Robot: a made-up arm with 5 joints.
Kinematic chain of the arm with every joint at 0, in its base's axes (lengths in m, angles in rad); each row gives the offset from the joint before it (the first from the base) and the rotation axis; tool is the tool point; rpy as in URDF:
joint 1: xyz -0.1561 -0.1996 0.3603 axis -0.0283 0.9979 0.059
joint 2: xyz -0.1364 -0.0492 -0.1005 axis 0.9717 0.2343 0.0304
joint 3: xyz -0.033 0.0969 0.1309 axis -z
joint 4: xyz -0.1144 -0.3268 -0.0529 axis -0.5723 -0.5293 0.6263
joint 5: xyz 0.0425 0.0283 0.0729 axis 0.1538 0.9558 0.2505
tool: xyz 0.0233 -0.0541 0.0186 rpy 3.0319 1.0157 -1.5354
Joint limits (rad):
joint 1: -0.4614..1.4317
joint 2: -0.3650..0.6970
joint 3: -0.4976..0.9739
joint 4: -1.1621..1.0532
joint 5: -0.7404..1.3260
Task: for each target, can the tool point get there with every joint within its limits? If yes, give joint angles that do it. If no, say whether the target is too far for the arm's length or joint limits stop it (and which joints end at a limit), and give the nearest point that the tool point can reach.
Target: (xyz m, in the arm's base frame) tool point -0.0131 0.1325 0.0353
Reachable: no: joint limits stop it (at a limit: joint 1, joint 2, joint 3, joint 4, joint 5) | nearest point -0.0926 -0.4872 0.1069 | short by 0.629 m
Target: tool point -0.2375 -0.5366 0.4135
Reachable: yes | joints 0.3703 0.2104 -0.3139 -0.0165 -0.1544
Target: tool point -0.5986 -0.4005 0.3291
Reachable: yes | joints -0.0928 -0.2278 0.6618 -0.5765 1.1120
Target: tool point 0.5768 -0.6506 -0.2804
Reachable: no: too far | nearest point -0.0713 -0.5251 0.1123 | short by 0.768 m
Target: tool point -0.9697 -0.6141 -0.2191
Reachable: no: too far | nearest point -0.6217 -0.4170 0.0770 | short by 0.498 m
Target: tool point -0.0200 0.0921 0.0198
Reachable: no: joint limits stop it (at a limit: joint 1, joint 2, joint 3, joint 4, joint 5) | nearest point -0.0926 -0.4872 0.1069 | short by 0.590 m
